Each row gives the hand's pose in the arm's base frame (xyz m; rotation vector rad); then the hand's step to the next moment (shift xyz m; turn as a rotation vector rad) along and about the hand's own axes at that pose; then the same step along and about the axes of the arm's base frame.
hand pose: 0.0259 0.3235 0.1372 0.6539 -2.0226 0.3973
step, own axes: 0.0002 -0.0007 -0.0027 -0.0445 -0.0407 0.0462
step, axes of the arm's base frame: 0.0022 0.0008 0.0015 0.0108 -0.0439 -0.0611
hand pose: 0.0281 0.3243 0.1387 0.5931 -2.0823 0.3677
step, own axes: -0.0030 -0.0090 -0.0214 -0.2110 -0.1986 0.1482
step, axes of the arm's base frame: 0.0212 0.0033 0.0093 0.1034 -0.1795 -0.2510
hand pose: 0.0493 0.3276 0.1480 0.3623 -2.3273 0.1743
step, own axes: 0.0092 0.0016 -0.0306 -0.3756 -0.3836 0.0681
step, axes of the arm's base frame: 0.0139 0.0067 0.0280 0.3252 -0.3027 -0.3090
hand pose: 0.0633 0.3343 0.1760 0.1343 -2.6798 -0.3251
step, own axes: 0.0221 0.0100 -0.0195 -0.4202 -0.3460 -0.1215
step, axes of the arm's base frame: -0.0119 0.0025 0.0287 0.4458 -0.2990 -0.1515
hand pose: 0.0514 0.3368 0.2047 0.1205 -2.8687 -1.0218
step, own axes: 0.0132 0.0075 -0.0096 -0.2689 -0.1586 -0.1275
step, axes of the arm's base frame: -0.0123 -0.0016 0.0130 0.2883 -0.1739 -0.0188
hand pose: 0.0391 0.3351 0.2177 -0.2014 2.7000 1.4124
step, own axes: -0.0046 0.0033 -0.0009 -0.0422 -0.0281 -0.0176
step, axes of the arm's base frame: 0.0040 0.0015 0.0038 0.0458 -0.0271 -0.0069
